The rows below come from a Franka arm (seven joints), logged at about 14 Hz.
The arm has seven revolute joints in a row. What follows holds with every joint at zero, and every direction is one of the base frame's.
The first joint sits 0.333 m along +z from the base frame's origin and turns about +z.
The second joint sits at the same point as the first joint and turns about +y.
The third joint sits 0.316 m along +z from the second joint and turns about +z.
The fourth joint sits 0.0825 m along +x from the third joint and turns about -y.
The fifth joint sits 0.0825 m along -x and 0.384 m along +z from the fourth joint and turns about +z.
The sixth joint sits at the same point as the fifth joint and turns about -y.
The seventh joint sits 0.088 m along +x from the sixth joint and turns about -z.
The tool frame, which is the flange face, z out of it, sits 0.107 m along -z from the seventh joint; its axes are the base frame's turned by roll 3.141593, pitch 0 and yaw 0 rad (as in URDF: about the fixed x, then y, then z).
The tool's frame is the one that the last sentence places.
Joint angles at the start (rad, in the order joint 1, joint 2, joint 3, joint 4, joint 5, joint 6, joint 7):
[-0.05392 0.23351 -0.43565 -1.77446 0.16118 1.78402 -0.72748]
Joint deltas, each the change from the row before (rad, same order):
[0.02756 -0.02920 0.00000 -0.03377 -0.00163 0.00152 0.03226]
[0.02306 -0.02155 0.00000 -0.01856 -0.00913 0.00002 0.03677]
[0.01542 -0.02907 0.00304 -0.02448 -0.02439 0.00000 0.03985]
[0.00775 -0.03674 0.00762 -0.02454 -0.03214 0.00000 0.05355]
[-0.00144 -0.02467 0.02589 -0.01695 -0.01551 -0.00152 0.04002]
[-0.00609 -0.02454 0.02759 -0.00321 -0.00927 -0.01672 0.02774]
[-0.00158 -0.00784 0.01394 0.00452 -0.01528 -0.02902 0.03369]
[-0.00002 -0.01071 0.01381 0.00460 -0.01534 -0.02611 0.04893]
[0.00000 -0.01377 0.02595 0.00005 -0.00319 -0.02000 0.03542]
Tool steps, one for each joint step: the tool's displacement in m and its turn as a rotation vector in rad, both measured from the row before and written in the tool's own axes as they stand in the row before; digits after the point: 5 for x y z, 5 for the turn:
[0.00075 -0.01668 0.00178 0.00868 -0.00258 0.00606]
[0.00135 -0.01307 -0.00118 -0.00307 -0.00342 0.01189]
[-0.00328 -0.01048 -0.00215 -0.01205 -0.00874 0.01569]
[-0.00625 -0.00889 -0.00581 -0.01905 -0.00414 0.02944]
[-0.00058 -0.01289 -0.00271 -0.00737 -0.00238 0.01102]
[-0.00148 -0.01243 -0.00810 -0.00193 -0.00011 0.00201]
[-0.00145 -0.00676 -0.00301 -0.00389 -0.02234 0.01759]
[-0.00184 -0.00740 -0.00471 -0.00722 -0.01679 0.03171]
[0.00007 -0.01436 -0.00432 -0.00015 -0.00862 0.00821]

